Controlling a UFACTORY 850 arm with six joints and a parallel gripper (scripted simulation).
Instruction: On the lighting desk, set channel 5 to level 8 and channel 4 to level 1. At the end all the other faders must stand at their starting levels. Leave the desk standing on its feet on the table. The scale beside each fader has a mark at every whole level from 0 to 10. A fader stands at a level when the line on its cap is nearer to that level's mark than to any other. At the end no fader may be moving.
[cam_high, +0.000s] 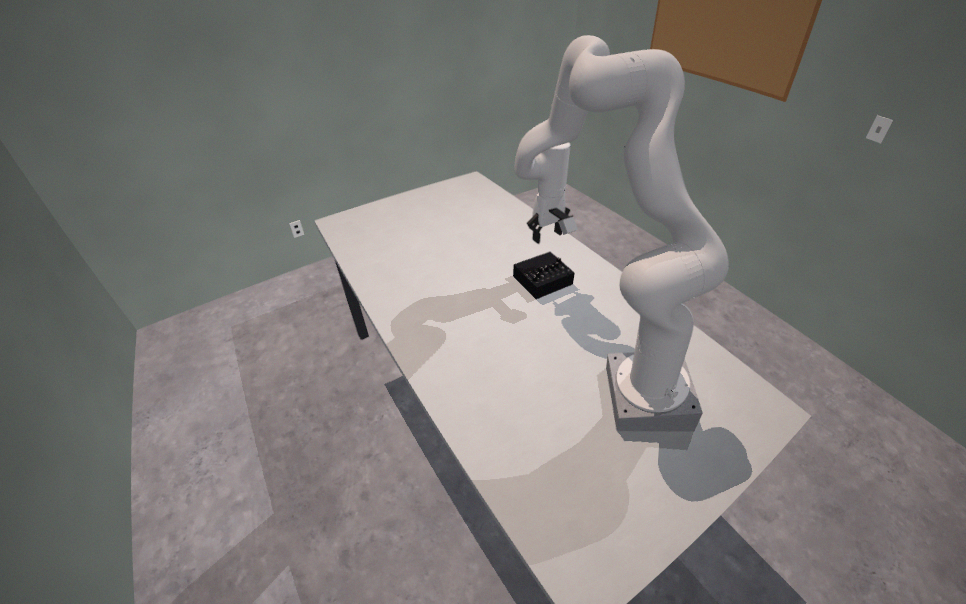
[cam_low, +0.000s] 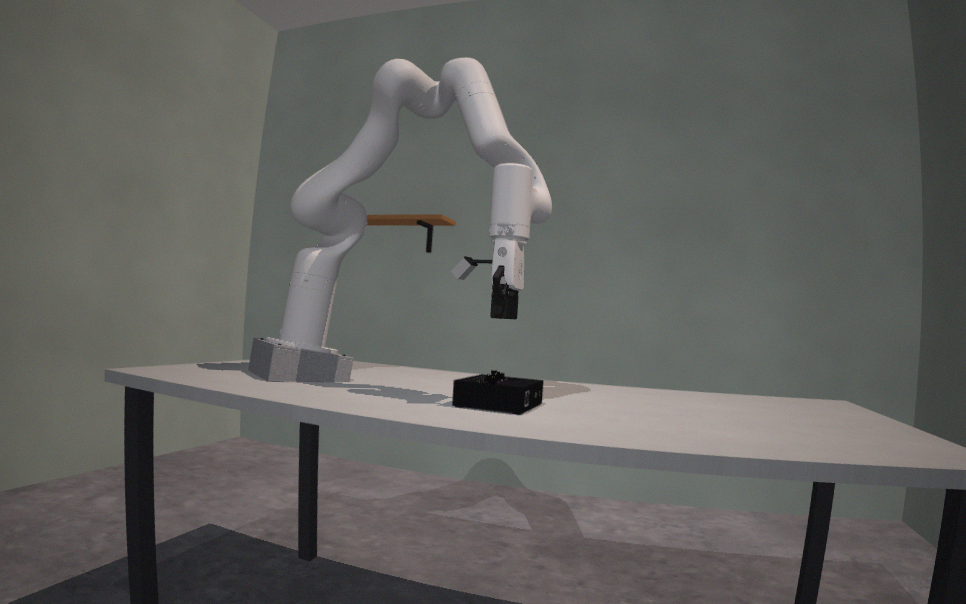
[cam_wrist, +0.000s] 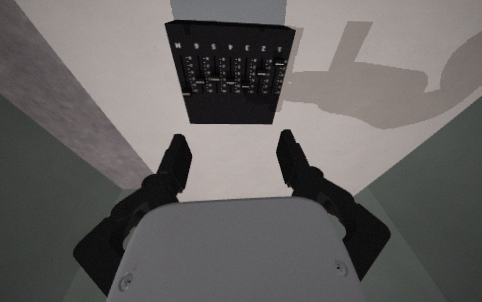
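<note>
Now: the channel 4 fader cap 13 cm below my hand and 1 cm behind it. Also, from my hand: channel 1 fader cap: 13 cm below, 6 cm to the left, 4 cm behind; then channel 5 fader cap: 13 cm below, 3 cm to the right, 1 cm behind.
</note>
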